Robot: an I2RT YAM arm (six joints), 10 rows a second.
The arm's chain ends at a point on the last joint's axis. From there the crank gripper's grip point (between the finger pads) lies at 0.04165 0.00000 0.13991 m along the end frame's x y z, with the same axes.
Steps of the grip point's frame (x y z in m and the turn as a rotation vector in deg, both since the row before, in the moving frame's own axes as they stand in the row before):
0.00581, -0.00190, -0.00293, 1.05, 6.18, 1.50
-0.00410, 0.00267, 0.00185, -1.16, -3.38, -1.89
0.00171, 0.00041, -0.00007, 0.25, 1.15, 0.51
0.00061, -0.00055, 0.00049, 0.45, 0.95, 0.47
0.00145, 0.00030, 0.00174, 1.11, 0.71, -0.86
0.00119, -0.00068, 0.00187, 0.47, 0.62, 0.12
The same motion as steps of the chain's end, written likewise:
-0.00903, -0.00067, 0.00238, 1.05, 6.18, 1.50
0.00420, 0.00105, -0.00035, -1.16, -3.38, -1.89
-0.00109, 0.00064, 0.00079, 0.25, 1.15, 0.51
-0.00171, 0.00019, 0.00120, 0.45, 0.95, 0.47
-0.00026, 0.00364, 0.00230, 1.11, 0.71, -0.86
-0.00032, 0.00038, 0.00233, 0.47, 0.62, 0.12

